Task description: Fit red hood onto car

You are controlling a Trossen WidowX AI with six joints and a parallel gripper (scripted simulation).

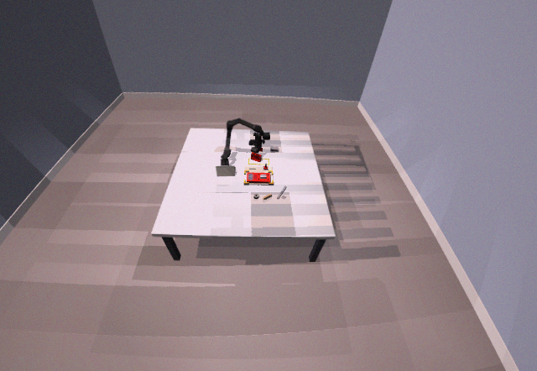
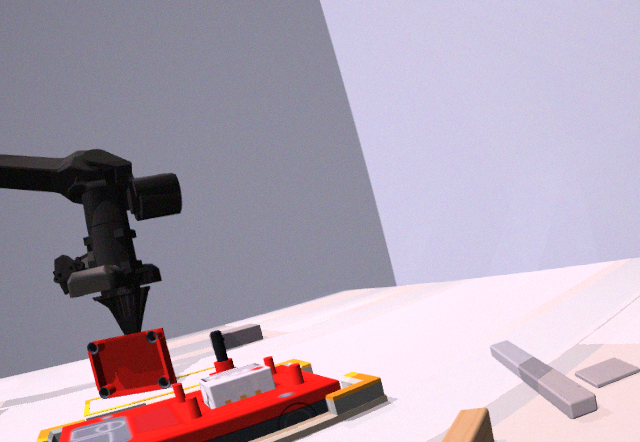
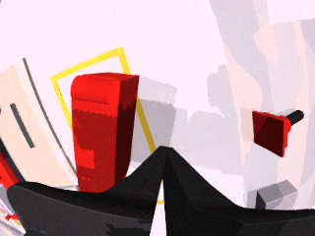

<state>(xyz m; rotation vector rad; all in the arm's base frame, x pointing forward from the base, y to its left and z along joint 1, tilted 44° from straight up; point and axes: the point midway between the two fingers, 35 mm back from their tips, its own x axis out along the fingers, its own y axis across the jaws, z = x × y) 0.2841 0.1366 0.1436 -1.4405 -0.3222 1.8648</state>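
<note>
My gripper tip is 40 mm to the left of the red hood, 20 mm above it and 10 mm past it. Round my gripper tip: yellow-cornered jig 250 mm to the right, 40 mm below, 20 mm ahead; grey engine block 280 mm to the right, 60 mm ahead, 30 mm below; long grey bar 430 mm to the right, 210 mm ahead, 50 mm below.
</note>
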